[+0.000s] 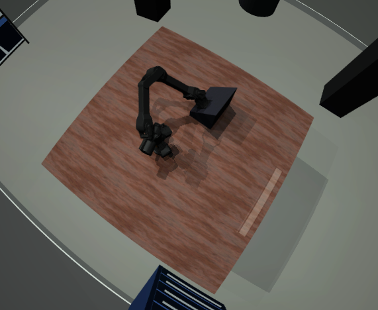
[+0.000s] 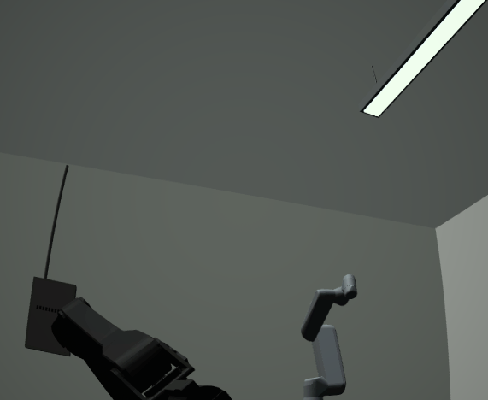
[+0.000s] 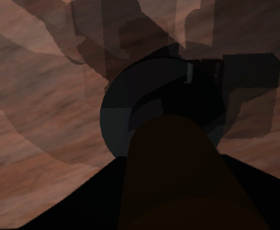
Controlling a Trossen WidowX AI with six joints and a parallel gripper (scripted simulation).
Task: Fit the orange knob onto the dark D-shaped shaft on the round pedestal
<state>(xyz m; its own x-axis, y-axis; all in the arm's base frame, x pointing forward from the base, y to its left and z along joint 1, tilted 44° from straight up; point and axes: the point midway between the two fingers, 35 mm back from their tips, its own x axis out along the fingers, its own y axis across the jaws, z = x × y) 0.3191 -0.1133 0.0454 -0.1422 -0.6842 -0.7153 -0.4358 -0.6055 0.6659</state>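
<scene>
Right now my gripper tip is 20 mm below the orange knob. From my gripper tip the other things lie so: round pedestal (40 mm below).
</scene>
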